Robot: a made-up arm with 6 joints. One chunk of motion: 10 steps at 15 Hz.
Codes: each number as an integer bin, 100 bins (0 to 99) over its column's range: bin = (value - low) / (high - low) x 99, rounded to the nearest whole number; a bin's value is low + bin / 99 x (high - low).
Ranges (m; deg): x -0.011..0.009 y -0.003..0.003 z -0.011..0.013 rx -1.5..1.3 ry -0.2..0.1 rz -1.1..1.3
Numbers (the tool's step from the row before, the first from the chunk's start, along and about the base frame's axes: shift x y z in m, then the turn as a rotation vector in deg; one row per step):
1: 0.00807 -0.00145 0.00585 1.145 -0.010 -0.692
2: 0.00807 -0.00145 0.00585 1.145 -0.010 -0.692
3: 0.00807 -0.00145 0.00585 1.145 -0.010 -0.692
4: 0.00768 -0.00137 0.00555 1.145 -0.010 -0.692
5: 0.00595 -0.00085 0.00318 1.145 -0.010 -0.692
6: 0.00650 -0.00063 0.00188 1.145 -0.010 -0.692
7: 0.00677 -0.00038 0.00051 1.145 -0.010 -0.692
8: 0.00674 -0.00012 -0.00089 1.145 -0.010 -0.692
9: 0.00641 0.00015 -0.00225 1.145 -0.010 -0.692
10: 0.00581 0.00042 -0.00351 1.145 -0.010 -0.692
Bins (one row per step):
1: 94 26 70 94 63 17
2: 94 26 70 94 63 17
3: 94 26 70 94 63 17
4: 92 27 68 94 63 17
5: 84 35 58 94 63 17
6: 87 39 53 94 63 17
7: 88 43 47 94 63 17
8: 88 48 42 94 63 17
9: 86 52 36 94 63 17
10: 83 56 31 94 63 17

